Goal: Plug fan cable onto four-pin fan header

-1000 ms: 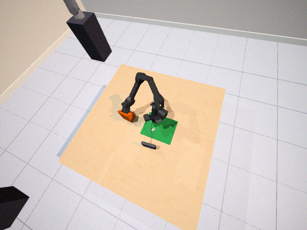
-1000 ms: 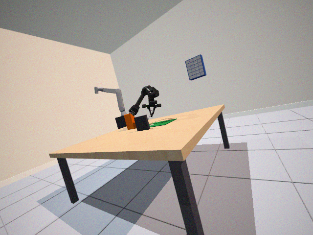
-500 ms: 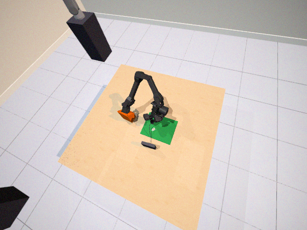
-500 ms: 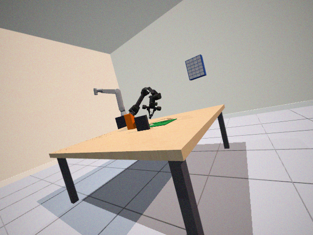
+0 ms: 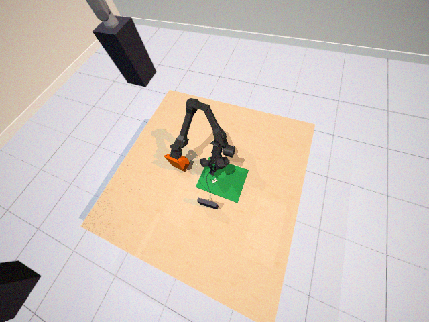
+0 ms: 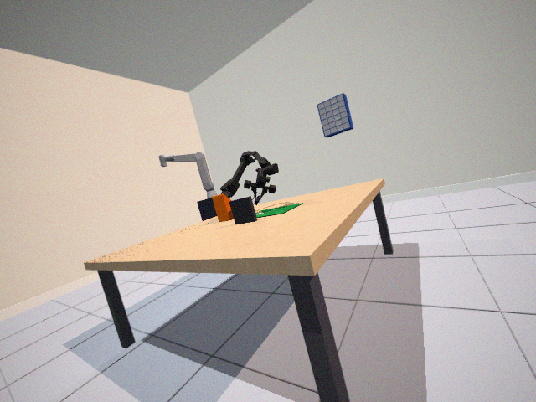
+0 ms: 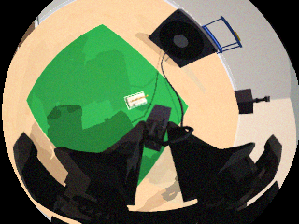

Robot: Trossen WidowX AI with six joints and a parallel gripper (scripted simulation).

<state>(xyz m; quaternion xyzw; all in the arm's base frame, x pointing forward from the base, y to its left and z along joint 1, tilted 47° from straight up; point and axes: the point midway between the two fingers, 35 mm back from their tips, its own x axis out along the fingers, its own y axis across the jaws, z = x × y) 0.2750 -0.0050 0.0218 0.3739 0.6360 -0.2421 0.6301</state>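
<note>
My gripper tip is now 100 mm above the green board and 60 mm short of it. Round my gripper tip: four-pin fan header (80 mm below, 30 mm to the right, 20 mm ahead); black fan (190 mm to the right, 40 mm ahead, 20 mm below); black fan plug (10 mm below, 10 mm behind).
</note>
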